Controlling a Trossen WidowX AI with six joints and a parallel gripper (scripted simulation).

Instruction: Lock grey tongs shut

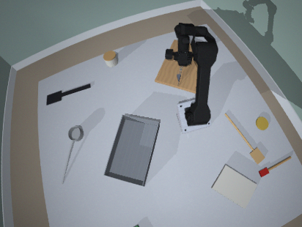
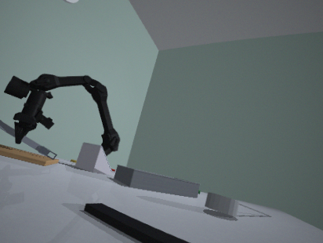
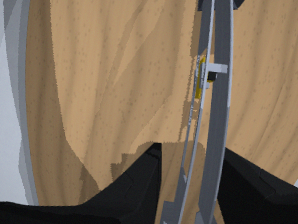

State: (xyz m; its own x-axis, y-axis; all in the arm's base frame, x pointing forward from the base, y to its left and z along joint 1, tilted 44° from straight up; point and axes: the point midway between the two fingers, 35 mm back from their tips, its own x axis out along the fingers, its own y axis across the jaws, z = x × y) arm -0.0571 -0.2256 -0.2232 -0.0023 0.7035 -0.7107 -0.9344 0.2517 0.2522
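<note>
The wooden board is 40 mm to the right of my gripper tip, 30 mm below it and 20 mm behind it. From my gripper tip the other things lie so: yellow disc: 440 mm to the left, 310 mm behind, 30 mm below; grey roasting tin: 400 mm to the left, 360 mm ahead, 10 mm below; lidded jar: 400 mm ahead, 190 mm to the right, 10 mm below.
</note>
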